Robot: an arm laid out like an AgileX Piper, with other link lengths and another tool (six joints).
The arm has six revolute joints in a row. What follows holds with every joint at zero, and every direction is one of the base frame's. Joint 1 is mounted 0.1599 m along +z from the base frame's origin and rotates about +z. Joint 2 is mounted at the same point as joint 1 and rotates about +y. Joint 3 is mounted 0.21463 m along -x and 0.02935 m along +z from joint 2 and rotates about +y. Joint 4 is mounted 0.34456 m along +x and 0.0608 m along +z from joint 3 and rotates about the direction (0.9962, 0, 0.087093). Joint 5 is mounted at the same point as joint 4 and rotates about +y. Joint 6 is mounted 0.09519 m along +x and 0.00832 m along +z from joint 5 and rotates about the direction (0.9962, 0, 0.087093). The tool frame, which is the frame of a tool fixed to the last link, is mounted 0.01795 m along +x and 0.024 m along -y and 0.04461 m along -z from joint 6; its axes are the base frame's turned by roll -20.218, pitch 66.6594 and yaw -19.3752 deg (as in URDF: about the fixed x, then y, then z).
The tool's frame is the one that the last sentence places.
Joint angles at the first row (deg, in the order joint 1, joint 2, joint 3, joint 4, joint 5, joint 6):
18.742 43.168 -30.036 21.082 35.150 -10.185
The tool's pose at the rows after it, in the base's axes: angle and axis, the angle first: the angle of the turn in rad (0 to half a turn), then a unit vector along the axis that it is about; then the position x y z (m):
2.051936, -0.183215, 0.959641, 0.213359, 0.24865, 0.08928, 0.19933
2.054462, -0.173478, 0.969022, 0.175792, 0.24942, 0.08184, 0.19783
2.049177, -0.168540, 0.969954, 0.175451, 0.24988, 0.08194, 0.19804
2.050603, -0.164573, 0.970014, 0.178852, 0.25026, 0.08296, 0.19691
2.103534, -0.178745, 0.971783, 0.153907, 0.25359, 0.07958, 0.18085
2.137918, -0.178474, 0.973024, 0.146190, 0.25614, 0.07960, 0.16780
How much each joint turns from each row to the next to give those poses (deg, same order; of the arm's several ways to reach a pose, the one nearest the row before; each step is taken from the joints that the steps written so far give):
-0.036 -0.002 0.000 -0.996 -0.557 2.017
0.001 0.137 0.000 -6.837 -0.001 5.770
-0.001 0.000 0.000 -0.302 -0.349 0.678
0.000 0.290 0.000 0.515 -0.267 -0.001
-0.001 3.534 0.000 -2.382 -0.133 -0.001
0.001 2.938 0.001 -0.382 -0.878 0.074

